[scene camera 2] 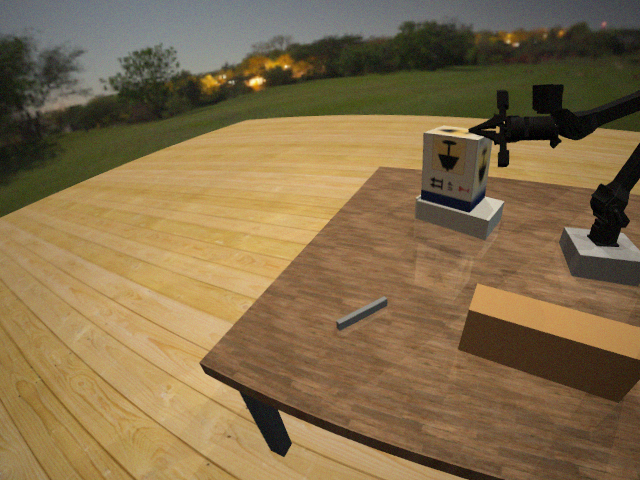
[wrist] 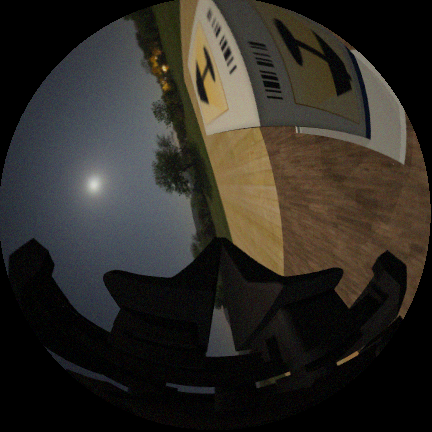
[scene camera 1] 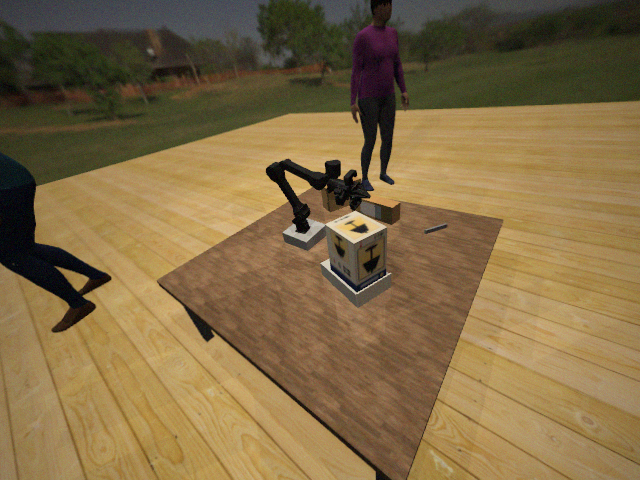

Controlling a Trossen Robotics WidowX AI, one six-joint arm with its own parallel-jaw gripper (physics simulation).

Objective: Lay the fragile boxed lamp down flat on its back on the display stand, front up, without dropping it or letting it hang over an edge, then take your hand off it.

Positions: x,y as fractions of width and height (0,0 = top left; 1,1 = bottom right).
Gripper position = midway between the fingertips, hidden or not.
Labels:
My gripper shows in scene camera 2 (0.73,0.27), in the wrist view (0.51,0.56) and in scene camera 1 (0.58,0.41).

